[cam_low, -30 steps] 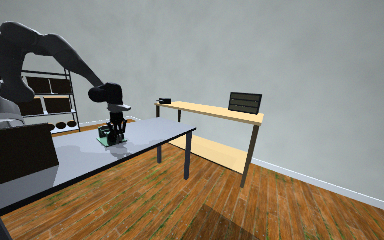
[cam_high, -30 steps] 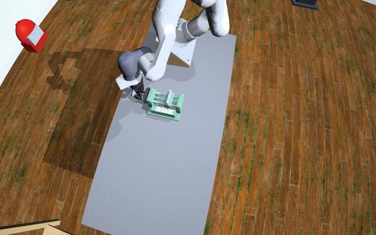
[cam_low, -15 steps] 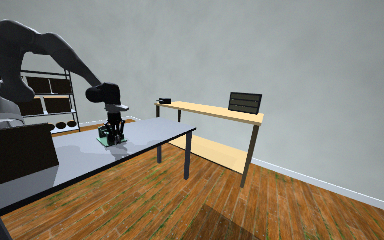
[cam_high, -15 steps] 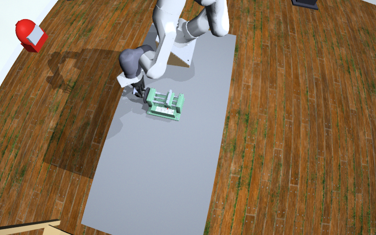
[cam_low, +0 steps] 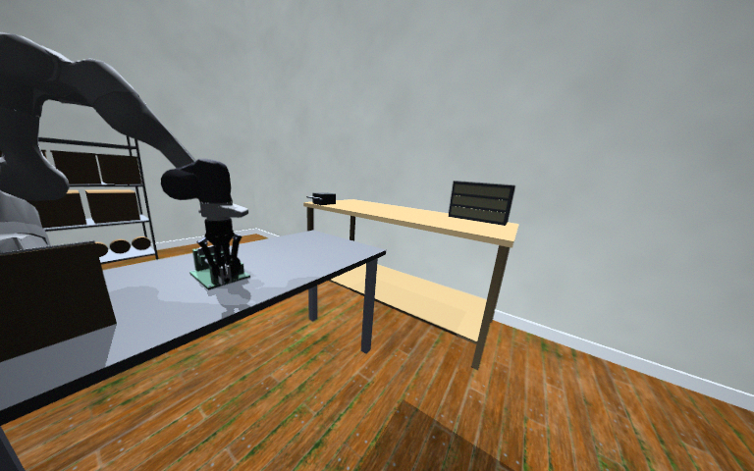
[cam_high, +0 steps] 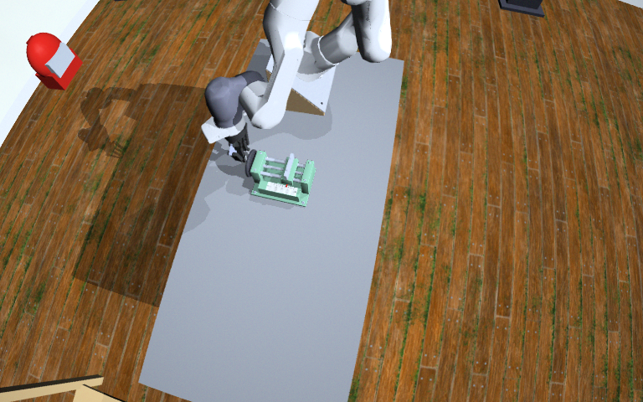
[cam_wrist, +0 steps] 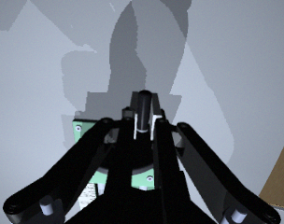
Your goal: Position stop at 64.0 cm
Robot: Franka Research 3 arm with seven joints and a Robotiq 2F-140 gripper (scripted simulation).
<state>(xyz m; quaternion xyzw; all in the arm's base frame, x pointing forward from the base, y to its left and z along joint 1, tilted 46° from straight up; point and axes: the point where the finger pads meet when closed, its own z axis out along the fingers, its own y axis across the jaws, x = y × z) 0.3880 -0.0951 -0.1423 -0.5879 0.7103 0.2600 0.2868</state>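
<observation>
The dark handwheel lies 2 cm to the left of my hand, 1 cm below it and 1 cm ahead of it. From my hand the other things lie so: stop carriage: 17 cm to the left, 6 cm ahead, 3 cm above.
</observation>
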